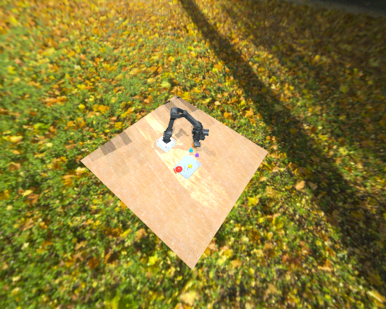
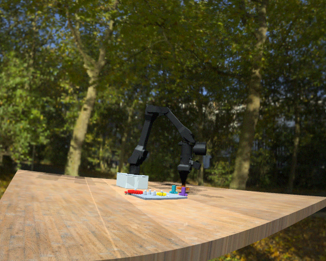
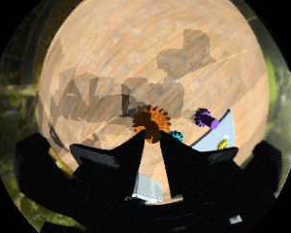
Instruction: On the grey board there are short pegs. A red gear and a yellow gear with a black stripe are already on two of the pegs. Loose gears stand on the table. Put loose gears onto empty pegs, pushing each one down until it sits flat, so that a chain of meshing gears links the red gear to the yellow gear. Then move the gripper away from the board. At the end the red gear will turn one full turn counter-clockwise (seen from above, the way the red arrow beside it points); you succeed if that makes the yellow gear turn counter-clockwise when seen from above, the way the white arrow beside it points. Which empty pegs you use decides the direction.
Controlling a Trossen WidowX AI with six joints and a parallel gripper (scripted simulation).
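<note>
Right now the grey board is 11 cm ahead of my gripper tip, 22 cm to the right of it and 4 cm below it. Also, from my gripper tip: teal gear (1 cm ahead, 7 cm to the right, 3 cm below); then purple gear (9 cm ahead, 7 cm to the right, 3 cm below); then orange gear (1 cm below).
</note>
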